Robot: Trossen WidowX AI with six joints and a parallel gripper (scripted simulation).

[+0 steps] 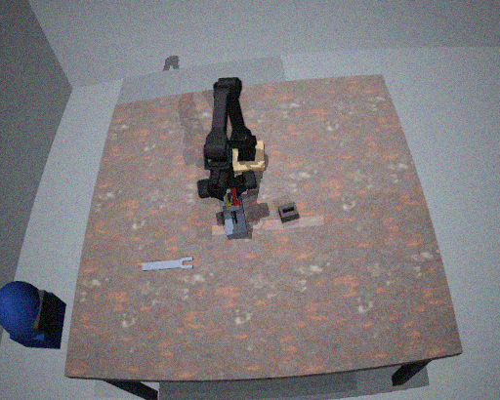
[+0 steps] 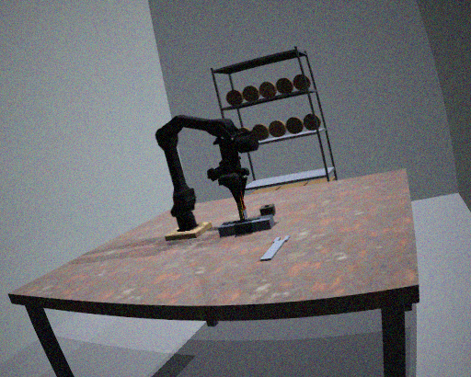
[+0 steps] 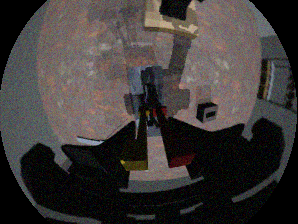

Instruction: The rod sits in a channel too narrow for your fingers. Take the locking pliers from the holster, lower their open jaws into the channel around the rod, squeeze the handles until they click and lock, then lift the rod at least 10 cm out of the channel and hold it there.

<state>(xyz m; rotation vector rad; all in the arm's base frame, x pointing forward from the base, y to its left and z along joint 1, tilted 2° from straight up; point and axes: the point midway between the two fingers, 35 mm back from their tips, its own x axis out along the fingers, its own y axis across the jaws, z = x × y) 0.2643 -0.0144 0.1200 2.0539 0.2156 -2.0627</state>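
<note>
Now: the grey channel block 90 mm below my gripper tip. Also, from my gripper tip: flat grey forked bar: 200 mm ahead, 190 mm to the right, 100 mm below; then small dark holster: 190 mm to the left, 90 mm below, 10 mm behind.
</note>
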